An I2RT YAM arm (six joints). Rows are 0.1 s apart.
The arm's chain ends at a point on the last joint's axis. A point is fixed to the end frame.
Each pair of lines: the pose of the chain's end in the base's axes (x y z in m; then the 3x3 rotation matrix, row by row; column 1 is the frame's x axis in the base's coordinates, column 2 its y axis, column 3 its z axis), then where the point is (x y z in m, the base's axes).
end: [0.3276 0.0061 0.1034], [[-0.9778 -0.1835 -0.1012], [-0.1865 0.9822 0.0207], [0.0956 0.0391 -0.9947]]
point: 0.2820 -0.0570 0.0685
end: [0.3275 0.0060 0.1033], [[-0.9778 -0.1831 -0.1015], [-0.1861 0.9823 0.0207], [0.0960 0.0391 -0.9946]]
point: 0.2819 -0.0571 0.0684
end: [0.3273 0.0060 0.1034], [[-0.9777 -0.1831 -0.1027], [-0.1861 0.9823 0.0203], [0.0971 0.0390 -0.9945]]
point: 0.2816 -0.0571 0.0686
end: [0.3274 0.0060 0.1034], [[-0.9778 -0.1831 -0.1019], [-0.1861 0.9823 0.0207], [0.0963 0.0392 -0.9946]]
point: 0.2818 -0.0571 0.0686
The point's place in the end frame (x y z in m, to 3 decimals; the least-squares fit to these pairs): 0.053 -0.055 0.038
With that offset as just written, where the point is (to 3 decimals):
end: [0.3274 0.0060 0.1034], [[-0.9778 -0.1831 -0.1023], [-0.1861 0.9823 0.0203], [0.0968 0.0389 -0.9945]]
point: 0.282 -0.057 0.069
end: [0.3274 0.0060 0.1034], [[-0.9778 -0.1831 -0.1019], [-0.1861 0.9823 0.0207], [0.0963 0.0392 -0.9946]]
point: 0.282 -0.057 0.069
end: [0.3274 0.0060 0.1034], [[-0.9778 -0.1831 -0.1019], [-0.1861 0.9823 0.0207], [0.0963 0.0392 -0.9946]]
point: 0.282 -0.057 0.069
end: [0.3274 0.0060 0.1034], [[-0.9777 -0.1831 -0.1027], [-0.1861 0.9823 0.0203], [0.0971 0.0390 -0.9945]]
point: 0.282 -0.057 0.069
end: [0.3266 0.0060 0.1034], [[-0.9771 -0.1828 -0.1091], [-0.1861 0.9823 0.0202], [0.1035 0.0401 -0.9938]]
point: 0.281 -0.057 0.069
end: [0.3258 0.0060 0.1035], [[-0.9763 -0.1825 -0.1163], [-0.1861 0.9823 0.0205], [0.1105 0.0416 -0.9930]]
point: 0.280 -0.057 0.069
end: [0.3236 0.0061 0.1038], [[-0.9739 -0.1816 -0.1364], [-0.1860 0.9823 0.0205], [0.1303 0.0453 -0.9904]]
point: 0.277 -0.057 0.071
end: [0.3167 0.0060 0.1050], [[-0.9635 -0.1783 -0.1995], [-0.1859 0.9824 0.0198], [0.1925 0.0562 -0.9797]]
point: 0.268 -0.057 0.075
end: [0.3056 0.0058 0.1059], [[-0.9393 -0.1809 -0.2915], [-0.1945 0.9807 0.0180], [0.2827 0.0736 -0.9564]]
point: 0.255 -0.058 0.080
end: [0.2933 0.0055 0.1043], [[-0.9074 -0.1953 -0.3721], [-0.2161 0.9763 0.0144], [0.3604 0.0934 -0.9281]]
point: 0.242 -0.059 0.083
